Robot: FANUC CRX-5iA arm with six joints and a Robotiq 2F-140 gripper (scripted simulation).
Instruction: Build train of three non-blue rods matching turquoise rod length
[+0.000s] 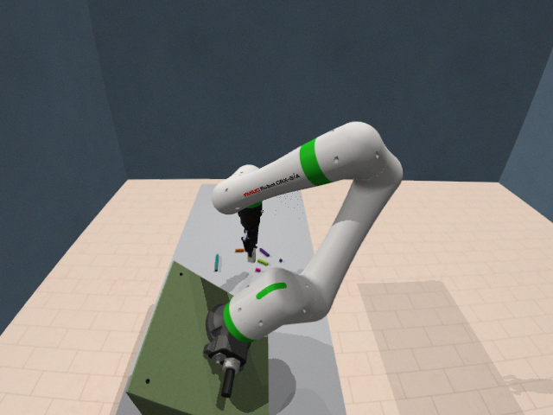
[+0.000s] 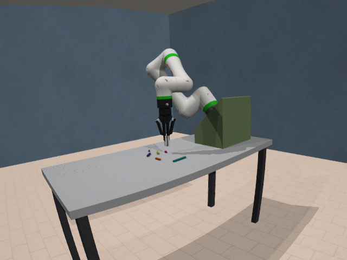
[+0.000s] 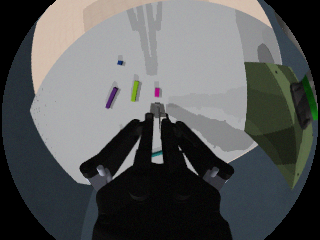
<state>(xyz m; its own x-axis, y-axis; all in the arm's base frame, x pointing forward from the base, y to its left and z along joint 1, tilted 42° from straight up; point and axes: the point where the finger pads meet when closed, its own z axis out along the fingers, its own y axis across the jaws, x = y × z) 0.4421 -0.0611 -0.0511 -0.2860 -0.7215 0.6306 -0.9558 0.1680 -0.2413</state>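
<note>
Now: the magenta rod 80 mm below my hand, 30 mm to the right of it and 10 mm behind it. The rest, counted from my hand: grey rod 30 mm below; then purple rod 110 mm ahead, 80 mm below, 40 mm to the right; then lime rod 80 mm below, 40 mm to the right, 40 mm ahead.
</note>
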